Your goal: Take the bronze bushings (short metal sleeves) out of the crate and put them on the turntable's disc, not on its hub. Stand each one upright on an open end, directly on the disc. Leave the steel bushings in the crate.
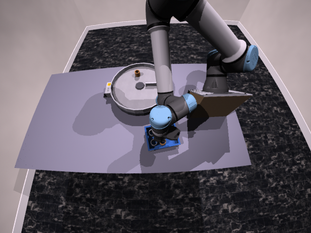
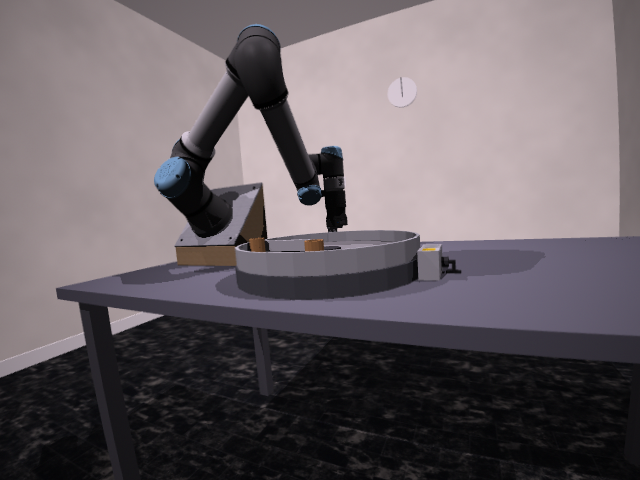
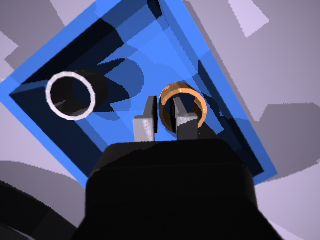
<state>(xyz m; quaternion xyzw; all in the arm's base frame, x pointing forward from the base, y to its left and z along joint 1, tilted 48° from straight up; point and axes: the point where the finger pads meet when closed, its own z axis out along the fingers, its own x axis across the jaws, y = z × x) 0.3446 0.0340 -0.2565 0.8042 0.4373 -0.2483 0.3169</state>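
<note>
My gripper is now 1 cm short of the blue crate, 2 cm to the left of it and 2 cm above it. Also, from my hand: turntable disc 10 cm ahead, 40 cm to the right, 1 cm above.
</note>
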